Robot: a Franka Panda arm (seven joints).
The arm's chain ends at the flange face. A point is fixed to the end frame.
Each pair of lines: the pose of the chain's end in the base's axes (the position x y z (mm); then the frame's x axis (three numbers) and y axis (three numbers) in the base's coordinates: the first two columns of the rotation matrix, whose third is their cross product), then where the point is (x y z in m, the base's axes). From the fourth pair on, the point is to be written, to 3 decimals.
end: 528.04 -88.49 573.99 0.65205 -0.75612 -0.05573 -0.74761 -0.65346 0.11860
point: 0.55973 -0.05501 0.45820
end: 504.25 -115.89 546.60 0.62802 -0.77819 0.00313 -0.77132 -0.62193 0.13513
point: 0.53981 -0.08998 0.43000
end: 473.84 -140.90 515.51 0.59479 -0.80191 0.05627 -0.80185 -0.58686 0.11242
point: 0.51620 -0.11982 0.40021
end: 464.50 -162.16 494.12 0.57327 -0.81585 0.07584 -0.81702 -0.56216 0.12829
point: 0.507 -0.145 0.378
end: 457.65 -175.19 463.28 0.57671 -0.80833 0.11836 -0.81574 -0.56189 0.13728
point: 0.502 -0.163 0.348
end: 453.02 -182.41 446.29 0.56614 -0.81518 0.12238 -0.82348 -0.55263 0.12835
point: 0.499 -0.170 0.331
